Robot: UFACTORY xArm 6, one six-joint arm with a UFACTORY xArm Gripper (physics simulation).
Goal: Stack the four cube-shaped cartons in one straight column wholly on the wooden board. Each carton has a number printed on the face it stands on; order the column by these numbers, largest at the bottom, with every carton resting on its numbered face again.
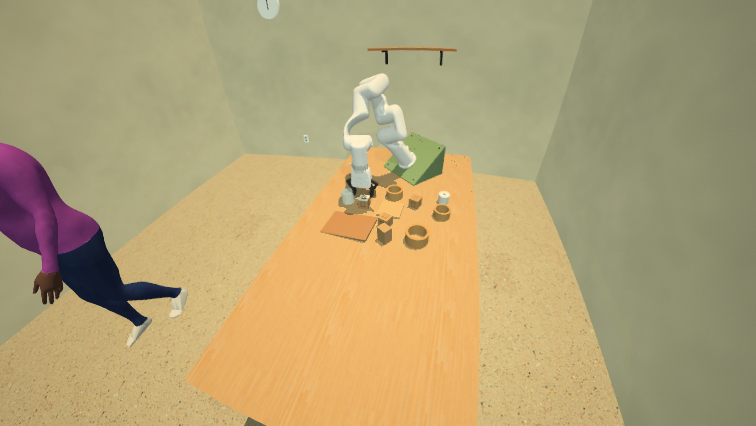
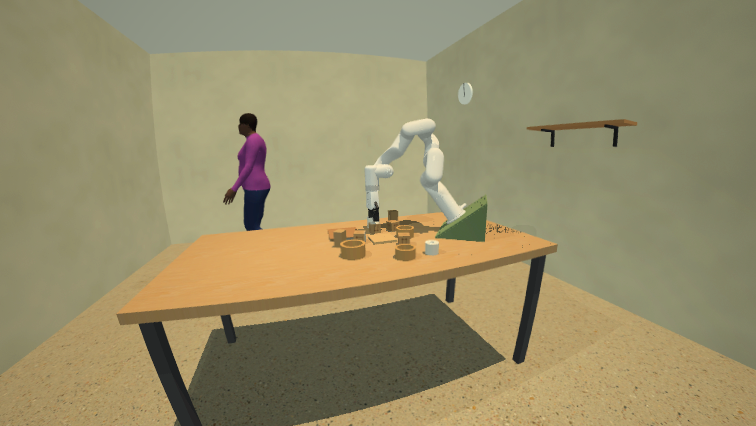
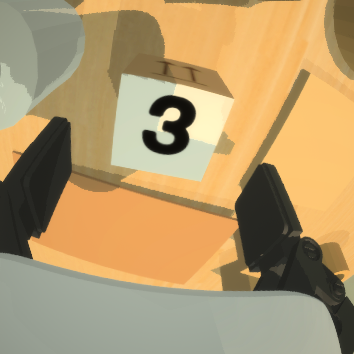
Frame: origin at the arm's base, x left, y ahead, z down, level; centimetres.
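Seen in the pictures: gripper, between the fingertips: [image 1: 363, 195] [image 2: 373, 219] [image 3: 161, 164]; arm's base, origin of its link: [image 1: 407, 160] [image 2: 456, 217].
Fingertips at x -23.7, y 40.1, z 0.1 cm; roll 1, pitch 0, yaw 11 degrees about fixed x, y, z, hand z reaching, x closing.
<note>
Pixels of each thing's top centre, then the offset from my fingertips to it.
- brown carton, centre of its top: [image 3: 166, 133] [image 1: 364, 197] [image 2: 374, 222] dx +0.1, dy -0.4, dz +2.0 cm
- second carton, centre of its top: [image 2: 392, 221] dx +2.8, dy -10.7, dz +2.0 cm
- third carton, centre of its top: [image 2: 403, 234] [image 1: 415, 197] dx +27.4, dy -1.5, dz +2.0 cm
- pale wooden board, centre of its top: [image 3: 323, 158] [image 2: 382, 237] [image 1: 390, 208] dx +14.4, dy +3.0, dz +6.2 cm
- fourth carton, centre of its top: [image 1: 385, 216] [image 2: 359, 232] dx +12.3, dy +14.5, dz +2.0 cm
- orange-brown panel, centre of its top: [image 3: 110, 243] [image 1: 348, 223] [image 2: 343, 231] dx -5.5, dy +16.1, dz +5.6 cm
- grey cylinder, centre of its top: [image 1: 347, 191] dx -9.5, dy -4.8, dz +1.1 cm
- white cylinder, centre of its top: [image 2: 432, 242] [image 1: 444, 194] dx +43.3, dy -5.6, dz +2.3 cm
My gripper [image 1: 363, 194] [image 2: 373, 221] [image 3: 161, 164] is open and empty, pointing down above a brown carton [image 1: 363, 203] [image 2: 374, 228] [image 3: 176, 74]. That carton stands on the table with its white face, printed with a black 3, upward. A second carton [image 1: 373, 192] [image 2: 390, 225] stands behind it, partly hidden by the gripper. A third carton [image 1: 414, 202] [image 2: 403, 239] stands beyond the pale wooden board [image 1: 395, 210] [image 2: 381, 239] [image 3: 310, 145]. A fourth carton [image 1: 385, 218] [image 2: 359, 236] stands near the board's front edge. The numbers of these three are hidden.
An orange-brown panel [image 1: 349, 226] [image 3: 150, 230] lies in front. A grey cylinder [image 1: 347, 197] [image 3: 55, 60] stands beside the 3 carton. Taller blocks [image 1: 384, 235] [image 2: 392, 214], round bowls [image 1: 416, 243] [image 2: 405, 254] and a white cylinder [image 1: 443, 198] [image 2: 431, 247] stand around.
</note>
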